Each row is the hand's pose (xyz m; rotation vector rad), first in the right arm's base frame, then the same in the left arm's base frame.
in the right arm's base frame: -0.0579 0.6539 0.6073 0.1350 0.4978 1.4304
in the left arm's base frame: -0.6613 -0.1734 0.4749 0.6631 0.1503 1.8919
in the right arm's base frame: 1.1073 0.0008 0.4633 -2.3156 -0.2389 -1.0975
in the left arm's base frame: 0.5833 -0.1762 -0.0310 -1.6896 -0.2035 -0.7264
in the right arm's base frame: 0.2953 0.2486 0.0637 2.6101 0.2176 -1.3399
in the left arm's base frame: -0.3307 -0.0529 -0.2038 -2.4089 -1.0702 1.2793
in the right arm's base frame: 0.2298 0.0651 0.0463 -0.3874 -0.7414 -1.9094
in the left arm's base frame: -0.3440 -0.2046 -0.3266 0.0273 -0.0958 -1.6648
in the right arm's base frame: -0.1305 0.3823 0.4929 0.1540 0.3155 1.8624
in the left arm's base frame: -0.6768 -0.3401 0.2218 0.6719 -0.1903 2.2509
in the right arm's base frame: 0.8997 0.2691 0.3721 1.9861 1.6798 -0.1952
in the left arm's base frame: 0.2942 0.0037 0.0553 -2.0643 -2.3278 -0.3964
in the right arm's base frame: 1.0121 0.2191 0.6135 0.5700 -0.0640 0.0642
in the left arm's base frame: 0.4642 -0.1285 0.2197 1.2081 0.1343 0.3559
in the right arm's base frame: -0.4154 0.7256 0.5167 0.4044 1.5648 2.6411
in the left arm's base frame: -1.0352 -0.1947 0.4453 -0.2577 -0.6557 -2.6634
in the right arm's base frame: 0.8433 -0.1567 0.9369 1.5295 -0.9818 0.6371
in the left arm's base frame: 0.4800 -0.6507 0.2571 2.2996 -0.8758 0.4882
